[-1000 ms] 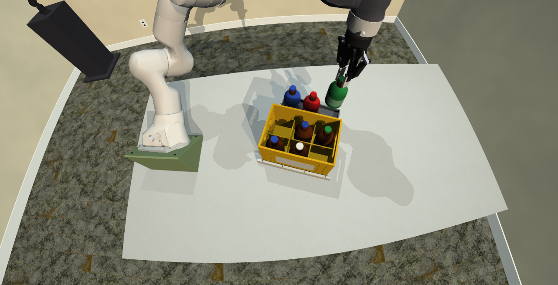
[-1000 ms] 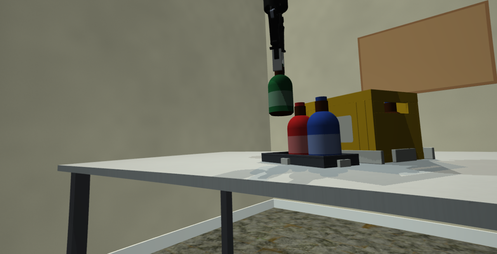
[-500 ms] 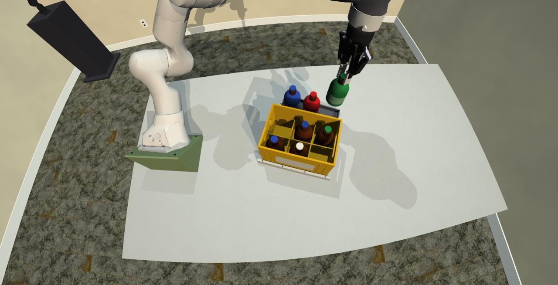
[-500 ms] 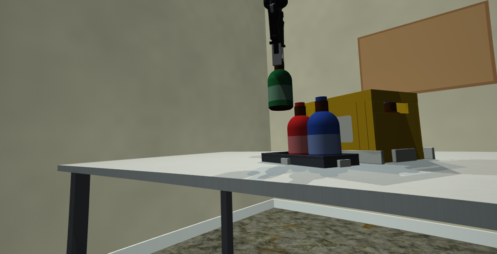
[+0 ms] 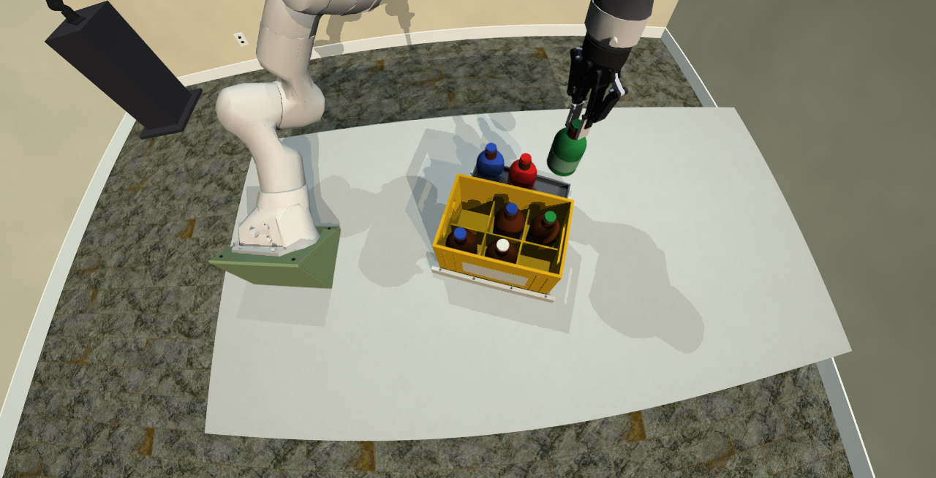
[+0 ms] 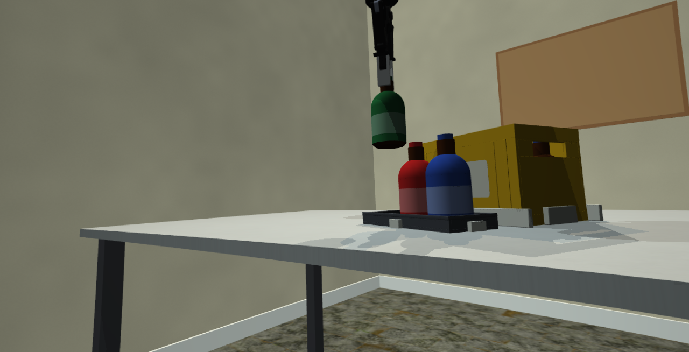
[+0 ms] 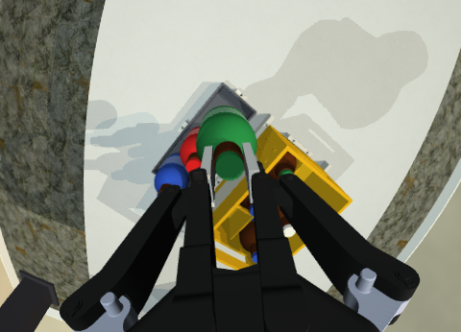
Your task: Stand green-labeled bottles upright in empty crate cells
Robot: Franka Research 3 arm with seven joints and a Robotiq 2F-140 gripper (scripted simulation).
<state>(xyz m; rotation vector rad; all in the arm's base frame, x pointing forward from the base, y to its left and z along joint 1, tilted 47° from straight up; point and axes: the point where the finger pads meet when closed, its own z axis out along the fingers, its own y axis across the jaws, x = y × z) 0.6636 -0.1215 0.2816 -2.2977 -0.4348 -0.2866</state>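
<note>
My gripper is now 9 cm above the green-labeled bottle. The rest, counted from my hand: blue-labeled bottle 17 cm behind, 7 cm to the left, 24 cm below; red bottle 9 cm behind, 3 cm to the left, 24 cm below; dark tray 9 cm behind, 3 cm to the left, 32 cm below.
</note>
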